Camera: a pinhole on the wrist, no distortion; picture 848 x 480 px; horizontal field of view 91.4 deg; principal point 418.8 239.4 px. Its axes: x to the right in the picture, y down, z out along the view. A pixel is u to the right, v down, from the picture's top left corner.
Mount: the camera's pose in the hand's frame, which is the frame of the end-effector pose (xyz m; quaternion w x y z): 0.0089 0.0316 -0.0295 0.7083 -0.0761 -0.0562 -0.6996
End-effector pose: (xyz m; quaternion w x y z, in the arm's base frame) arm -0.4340 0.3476 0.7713 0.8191 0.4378 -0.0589 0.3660
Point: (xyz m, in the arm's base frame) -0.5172 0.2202 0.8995
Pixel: 354 45
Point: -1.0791 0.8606 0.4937
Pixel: behind the camera
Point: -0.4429 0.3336 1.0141
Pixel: 232 385
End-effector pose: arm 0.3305 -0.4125 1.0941 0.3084 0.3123 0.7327 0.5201
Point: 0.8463 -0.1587 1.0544
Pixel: 447 140
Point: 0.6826 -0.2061 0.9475
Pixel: 563 183
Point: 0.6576 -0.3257 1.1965
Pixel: 320 29
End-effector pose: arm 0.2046 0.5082 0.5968 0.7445 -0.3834 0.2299 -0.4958
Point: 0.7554 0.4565 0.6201
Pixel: 277 461
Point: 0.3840 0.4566 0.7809
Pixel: 659 433
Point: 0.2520 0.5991 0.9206
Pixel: outside the picture
